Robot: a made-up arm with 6 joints.
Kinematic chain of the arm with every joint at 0, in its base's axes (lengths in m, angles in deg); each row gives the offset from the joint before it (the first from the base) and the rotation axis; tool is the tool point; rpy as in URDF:
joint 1: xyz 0 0 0.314 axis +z
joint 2: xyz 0 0 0 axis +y
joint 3: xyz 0.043 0 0.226 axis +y
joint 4: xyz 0.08 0 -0.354 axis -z
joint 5: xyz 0 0 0 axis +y
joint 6: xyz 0.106 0 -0.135 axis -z
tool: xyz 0 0 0 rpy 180 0 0
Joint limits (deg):
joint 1: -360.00..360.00
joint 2: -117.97..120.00
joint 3: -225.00..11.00
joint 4: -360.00..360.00
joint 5: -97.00..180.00
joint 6: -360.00..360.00
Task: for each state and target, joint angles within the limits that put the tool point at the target. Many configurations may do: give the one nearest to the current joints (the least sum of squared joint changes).
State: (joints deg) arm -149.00 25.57 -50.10 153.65 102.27 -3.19
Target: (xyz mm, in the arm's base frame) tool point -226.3 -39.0 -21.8
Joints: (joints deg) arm -176.60 36.33 -16.24 170.04 97.32 -3.19
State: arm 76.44 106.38 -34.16 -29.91 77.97 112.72
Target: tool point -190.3 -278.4 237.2
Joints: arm 51.08 120.00 -18.84 -26.74 58.48 112.72
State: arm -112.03 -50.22 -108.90 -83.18 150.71 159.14
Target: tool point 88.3 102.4 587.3
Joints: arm -159.69 -81.07 -73.17 -38.09 180.00 159.14
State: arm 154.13 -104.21 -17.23 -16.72 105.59 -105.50
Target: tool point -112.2 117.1 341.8
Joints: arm 150.60 -100.89 -5.78 -16.02 120.37 -105.50
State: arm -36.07 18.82 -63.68 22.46 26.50 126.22
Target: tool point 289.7 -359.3 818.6
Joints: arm -48.14 -9.43 -96.54 22.24 16.46 126.22
